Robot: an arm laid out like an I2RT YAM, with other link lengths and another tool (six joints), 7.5 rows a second.
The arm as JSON. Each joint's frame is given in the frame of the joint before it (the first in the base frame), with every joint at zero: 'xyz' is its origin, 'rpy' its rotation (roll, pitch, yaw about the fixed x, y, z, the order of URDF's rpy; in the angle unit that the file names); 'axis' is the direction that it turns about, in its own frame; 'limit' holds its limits. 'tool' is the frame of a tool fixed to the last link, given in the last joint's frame.
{
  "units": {
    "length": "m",
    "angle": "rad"
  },
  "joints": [
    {
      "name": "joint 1",
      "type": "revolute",
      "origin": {
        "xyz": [
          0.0,
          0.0,
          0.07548
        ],
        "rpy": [
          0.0,
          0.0,
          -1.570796
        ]
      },
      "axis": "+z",
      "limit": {
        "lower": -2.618,
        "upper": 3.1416
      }
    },
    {
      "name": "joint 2",
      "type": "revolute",
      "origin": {
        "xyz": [
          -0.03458,
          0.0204,
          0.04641
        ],
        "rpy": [
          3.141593,
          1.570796,
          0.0
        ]
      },
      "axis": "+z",
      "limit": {
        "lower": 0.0,
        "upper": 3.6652
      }
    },
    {
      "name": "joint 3",
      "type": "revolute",
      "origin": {
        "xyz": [
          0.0,
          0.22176,
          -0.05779
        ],
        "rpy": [
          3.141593,
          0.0,
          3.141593
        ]
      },
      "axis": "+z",
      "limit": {
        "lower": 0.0,
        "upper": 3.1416
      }
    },
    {
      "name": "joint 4",
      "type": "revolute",
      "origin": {
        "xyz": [
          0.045,
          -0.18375,
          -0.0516
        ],
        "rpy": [
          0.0,
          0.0,
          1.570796
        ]
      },
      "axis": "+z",
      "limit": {
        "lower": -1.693,
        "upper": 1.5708
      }
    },
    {
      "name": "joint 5",
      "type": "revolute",
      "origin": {
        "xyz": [
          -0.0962,
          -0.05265,
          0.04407
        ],
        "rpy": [
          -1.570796,
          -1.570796,
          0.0
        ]
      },
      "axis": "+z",
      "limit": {
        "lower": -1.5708,
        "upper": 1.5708
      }
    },
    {
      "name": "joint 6",
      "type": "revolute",
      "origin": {
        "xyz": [
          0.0,
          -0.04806,
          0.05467
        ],
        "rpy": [
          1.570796,
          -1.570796,
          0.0
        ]
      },
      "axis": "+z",
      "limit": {
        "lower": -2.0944,
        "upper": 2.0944
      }
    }
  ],
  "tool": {
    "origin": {
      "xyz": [
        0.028,
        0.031,
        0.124
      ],
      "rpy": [
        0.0,
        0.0,
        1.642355
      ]
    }
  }
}
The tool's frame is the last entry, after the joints.
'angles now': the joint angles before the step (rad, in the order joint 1, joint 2, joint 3, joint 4, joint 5, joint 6). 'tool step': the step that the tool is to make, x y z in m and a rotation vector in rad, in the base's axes. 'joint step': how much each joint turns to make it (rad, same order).
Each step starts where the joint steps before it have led.
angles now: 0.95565 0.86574 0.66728 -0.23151 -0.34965 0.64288
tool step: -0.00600 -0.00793 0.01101 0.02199 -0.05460 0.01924
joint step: -0.00155 -0.06952 0.00920 -0.04304 -0.00629 -0.03998
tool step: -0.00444 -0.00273 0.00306 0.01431 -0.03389 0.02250
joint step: 0.00156 -0.03066 -0.01066 0.00148 -0.01216 -0.02761
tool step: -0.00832 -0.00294 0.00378 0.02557 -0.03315 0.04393
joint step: -0.00003 -0.03672 -0.01996 0.01229 -0.03685 -0.02909
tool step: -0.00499 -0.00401 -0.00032 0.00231 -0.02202 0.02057
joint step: -0.00002 -0.02926 -0.00767 -0.01685 -0.01382 -0.02464
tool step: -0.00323 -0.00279 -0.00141 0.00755 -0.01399 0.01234
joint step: -0.00149 -0.02604 -0.01987 0.00301 -0.01074 -0.01229
